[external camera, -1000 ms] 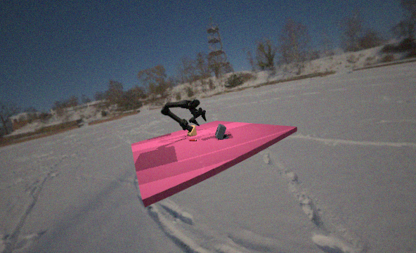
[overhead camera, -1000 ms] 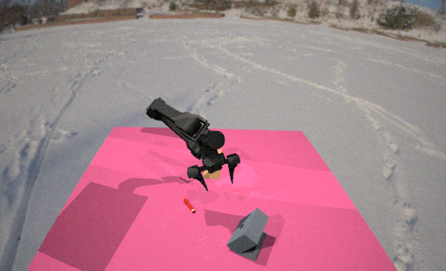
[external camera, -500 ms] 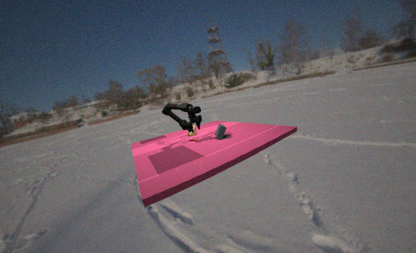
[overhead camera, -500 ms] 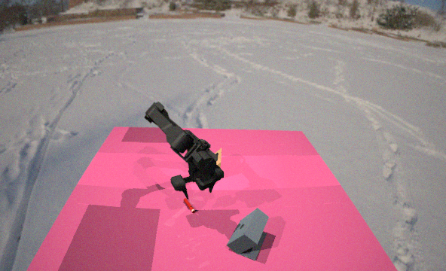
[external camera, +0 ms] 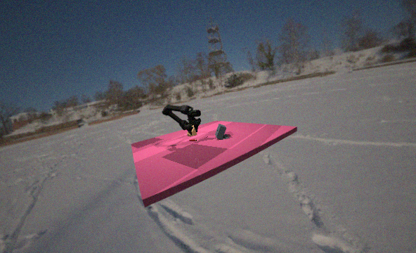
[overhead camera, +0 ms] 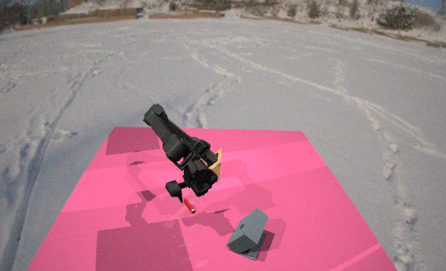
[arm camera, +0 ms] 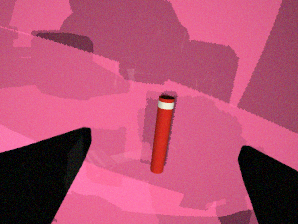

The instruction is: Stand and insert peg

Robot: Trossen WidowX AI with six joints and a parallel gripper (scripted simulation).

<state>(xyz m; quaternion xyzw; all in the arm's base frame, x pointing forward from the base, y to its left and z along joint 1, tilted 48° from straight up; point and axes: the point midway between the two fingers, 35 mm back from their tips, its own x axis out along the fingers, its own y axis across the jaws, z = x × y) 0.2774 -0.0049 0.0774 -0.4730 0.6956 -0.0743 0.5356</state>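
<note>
My gripper tip is 70 mm above the red peg, 10 mm to the left of it and 10 mm past it. Round my gripper tip: grey sloped panel: 210 mm to the left, 130 mm ahead, 10 mm below.
</note>
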